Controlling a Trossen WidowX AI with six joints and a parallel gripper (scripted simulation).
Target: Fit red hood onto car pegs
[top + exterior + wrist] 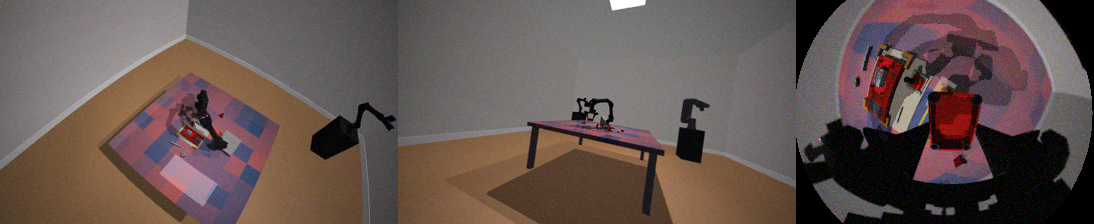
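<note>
The red hood lies 10 mm below my gripper tip. The rest, counted from my gripper tip: thin grey stick: 390 mm to the left, 90 mm below, 20 mm ahead.
</note>
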